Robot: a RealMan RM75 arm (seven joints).
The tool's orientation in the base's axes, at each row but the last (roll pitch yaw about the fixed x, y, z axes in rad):
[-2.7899 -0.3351 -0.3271]
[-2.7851 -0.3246 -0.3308]
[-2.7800 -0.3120 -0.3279]
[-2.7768 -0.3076 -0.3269]
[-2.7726 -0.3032 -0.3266]
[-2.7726 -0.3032 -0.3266]
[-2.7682 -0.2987 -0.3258]
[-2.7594 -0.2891 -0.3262]
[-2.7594 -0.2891 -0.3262]
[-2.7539 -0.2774 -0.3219]
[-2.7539 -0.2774 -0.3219]
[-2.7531 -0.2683 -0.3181]
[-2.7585 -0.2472 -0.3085]
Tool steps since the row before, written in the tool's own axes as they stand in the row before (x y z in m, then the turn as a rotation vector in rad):
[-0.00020 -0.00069 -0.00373 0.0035 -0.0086 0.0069]
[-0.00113 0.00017 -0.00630 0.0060 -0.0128 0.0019]
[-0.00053 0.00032 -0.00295 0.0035 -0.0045 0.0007]
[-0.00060 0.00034 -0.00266 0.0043 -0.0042 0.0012]
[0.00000 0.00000 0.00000 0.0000 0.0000 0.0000]
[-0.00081 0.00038 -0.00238 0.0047 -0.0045 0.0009]
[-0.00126 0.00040 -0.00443 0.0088 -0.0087 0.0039]
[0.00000 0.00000 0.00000 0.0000 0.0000 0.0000]
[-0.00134 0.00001 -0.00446 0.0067 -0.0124 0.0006]
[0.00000 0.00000 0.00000 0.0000 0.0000 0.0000]
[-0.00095 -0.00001 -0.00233 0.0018 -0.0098 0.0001]
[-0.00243 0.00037 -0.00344 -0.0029 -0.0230 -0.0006]
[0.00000 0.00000 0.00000 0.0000 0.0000 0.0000]
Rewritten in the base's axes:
[-0.00155 -0.00015 0.00347 0.0076 0.0085 -0.0022]
[-0.00354 -0.00128 0.00518 0.0087 0.0104 0.0045]
[-0.00168 -0.00085 0.00236 0.0043 0.0032 0.0020]
[-0.00163 -0.00079 0.00207 0.0052 0.0028 0.0017]
[0.00000 0.00000 0.00000 0.0000 0.0000 0.0000]
[-0.00171 -0.00070 0.00175 0.0055 0.0029 0.0022]
[-0.00289 -0.00112 0.00343 0.0111 0.0063 0.0022]
[0.00000 0.00000 0.00000 0.0000 0.0000 0.0000]
[-0.00287 -0.00080 0.00358 0.0087 0.0094 0.0058]
[0.00000 0.00000 0.00000 0.0000 0.0000 0.0000]
[-0.00170 -0.00035 0.00182 0.0036 0.0084 0.0040]
[-0.00351 -0.00058 0.00229 0.0016 0.0216 0.0082]
[0.00000 0.00000 0.00000 0.0000 0.0000 0.0000]

